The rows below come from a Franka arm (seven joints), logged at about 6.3 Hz.
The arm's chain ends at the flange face. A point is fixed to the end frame.
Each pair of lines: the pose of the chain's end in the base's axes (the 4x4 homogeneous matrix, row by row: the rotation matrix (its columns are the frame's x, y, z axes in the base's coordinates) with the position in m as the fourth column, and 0 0 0 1 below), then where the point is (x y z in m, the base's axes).
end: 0.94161 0.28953 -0.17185 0.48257; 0.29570 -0.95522 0.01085 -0.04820; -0.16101 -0.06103 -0.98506 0.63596; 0 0 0 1
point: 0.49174 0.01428 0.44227
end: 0.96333 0.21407 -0.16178 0.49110; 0.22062 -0.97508 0.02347 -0.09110; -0.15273 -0.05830 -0.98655 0.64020; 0 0 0 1
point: 0.50686 -0.02971 0.44659
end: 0.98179 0.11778 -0.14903 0.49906; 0.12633 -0.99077 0.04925 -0.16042; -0.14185 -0.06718 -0.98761 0.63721; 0 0 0 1
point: 0.52267 -0.09892 0.44443
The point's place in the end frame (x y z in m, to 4 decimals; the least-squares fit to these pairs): 0.0583 -0.0452 0.1899
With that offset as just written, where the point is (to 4 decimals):
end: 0.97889 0.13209 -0.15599 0.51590; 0.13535 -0.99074 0.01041 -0.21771; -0.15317 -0.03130 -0.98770 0.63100; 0 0 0 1
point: 0.5374 -0.1631 0.4359
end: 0.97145 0.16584 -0.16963 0.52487; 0.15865 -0.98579 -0.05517 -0.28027; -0.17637 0.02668 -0.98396 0.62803; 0 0 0 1
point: 0.5418 -0.2369 0.4297
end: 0.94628 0.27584 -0.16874 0.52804; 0.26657 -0.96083 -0.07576 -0.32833; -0.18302 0.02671 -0.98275 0.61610; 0 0 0 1
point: 0.5387 -0.2837 0.4176
